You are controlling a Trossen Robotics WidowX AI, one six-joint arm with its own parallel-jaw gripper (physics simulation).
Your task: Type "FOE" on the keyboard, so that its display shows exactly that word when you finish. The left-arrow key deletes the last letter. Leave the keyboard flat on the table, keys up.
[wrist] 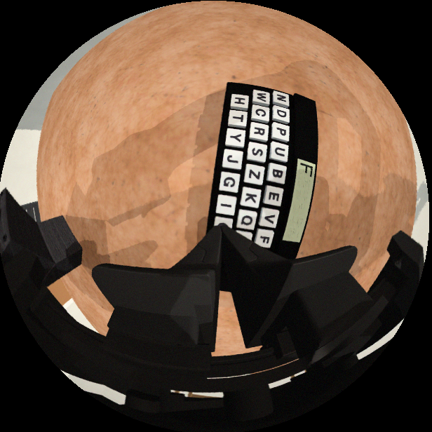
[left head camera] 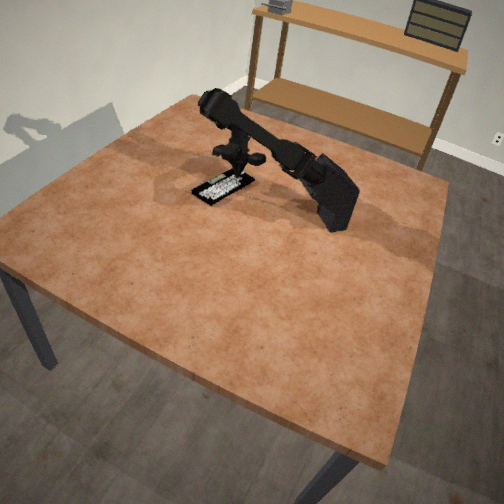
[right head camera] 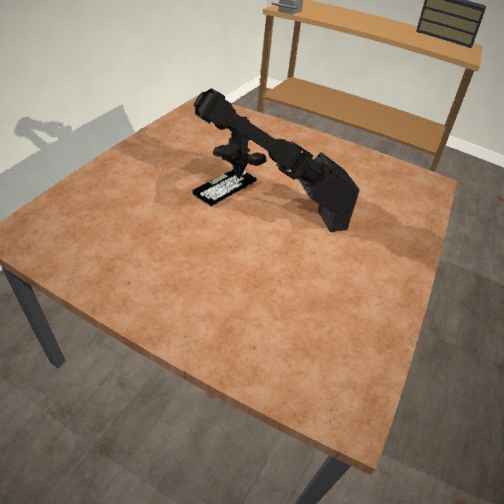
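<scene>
The black keyboard [left head camera: 220, 188] [right head camera: 221, 189] [wrist: 305, 115] lies flat on the table, its white lettered keys up. In the wrist view its pale green display [wrist: 299, 205] reads "F". The E key [wrist: 271, 196] and the F key [wrist: 264, 238] show in the row beside the display; the O key [wrist: 223, 221] in the far-left row is partly hidden by the fingertips. My gripper [left head camera: 238, 174] [right head camera: 240, 174] [wrist: 219, 231] is shut and empty, its tips pointing down close over the keyboard near the O key. Whether the tips touch a key I cannot tell. The fingers hide some keys.
The brown table [left head camera: 240, 310] [right head camera: 240, 310] carries the keyboard and the arm's base [left head camera: 335, 197] [right head camera: 334, 197], which stands to the right of the keyboard. A wooden shelf unit [left head camera: 360, 35] [right head camera: 372, 33] stands behind the table against the wall.
</scene>
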